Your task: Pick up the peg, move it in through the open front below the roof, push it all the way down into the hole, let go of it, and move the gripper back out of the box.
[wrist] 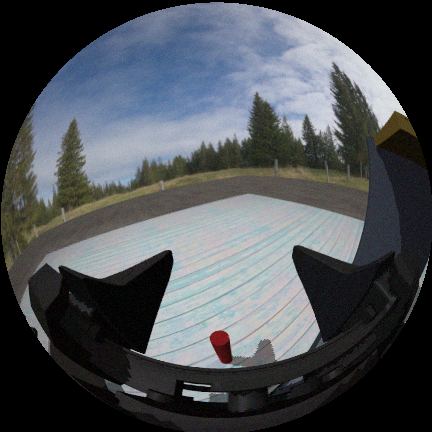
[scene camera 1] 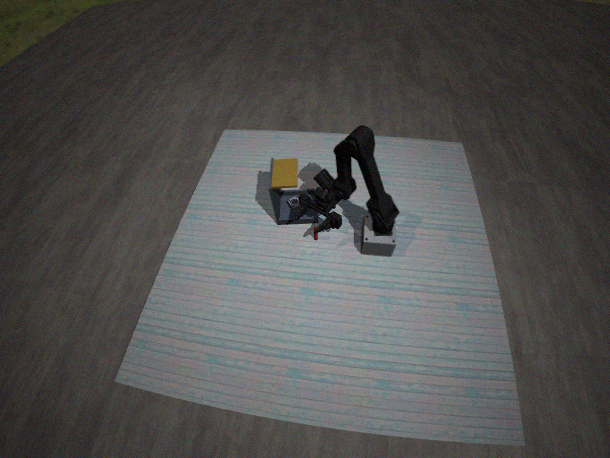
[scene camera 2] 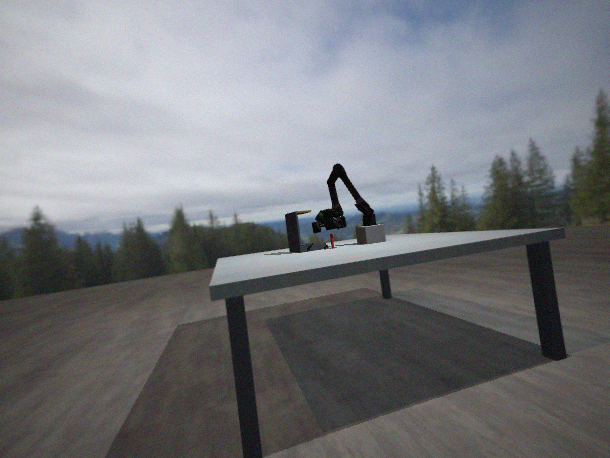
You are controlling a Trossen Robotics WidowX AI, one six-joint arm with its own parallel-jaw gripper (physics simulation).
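Where they show: gripper, between the fingertips: [wrist: 234,255] [scene camera 1: 304,226] [scene camera 2: 325,225]; arm's base, origin of its link: [scene camera 1: 382,227] [scene camera 2: 370,225].
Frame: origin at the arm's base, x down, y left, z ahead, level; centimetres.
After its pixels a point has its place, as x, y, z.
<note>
The red peg [scene camera 1: 316,233] @[5.2, -1.1, 24.2] [scene camera 2: 332,241] @[6.0, -0.8, 24.6] [wrist: 221,346] @[2.3, -2.0, 24.1] stands upright on the table, just outside the box. The box has a yellow roof [scene camera 1: 285,173] @[-12.6, -15.7, 35.1] [scene camera 2: 304,212] @[-11.6, -9.7, 34.8] [wrist: 398,131], a dark back wall [scene camera 2: 293,233] @[-0.9, -14.8, 40.8] [wrist: 395,200] @[-6.7, -12.5, 39.7] and a dark floor [scene camera 1: 285,216] @[9.0, -12.0, 37.3]. A small light block [scene camera 1: 294,201] @[6.6, -18.0, 33.6] sits on that floor; its hole is too small to make out clearly. My gripper [scene camera 1: 310,215] [wrist: 234,255] @[-2.7, 0.8, 28.2] is open and empty, above the table. In the wrist view the peg is low, below the level of the fingertips and between the two fingers. One finger hangs over the box's floor area in scene camera 1.
The arm's grey base block [scene camera 1: 378,246] @[2.8, 6.2, 1.7] [scene camera 2: 371,234] @[5.0, 5.9, 4.1] stands to the right of the peg. The box's low side edge is close to the peg, and its tall back wall and roof rise at the far left of the arm. The striped table top [scene camera 1: 325,325] @[9.8, 32.6, 21.0] [scene camera 2: 400,247] @[9.8, 44.2, 18.6] extends around them.
</note>
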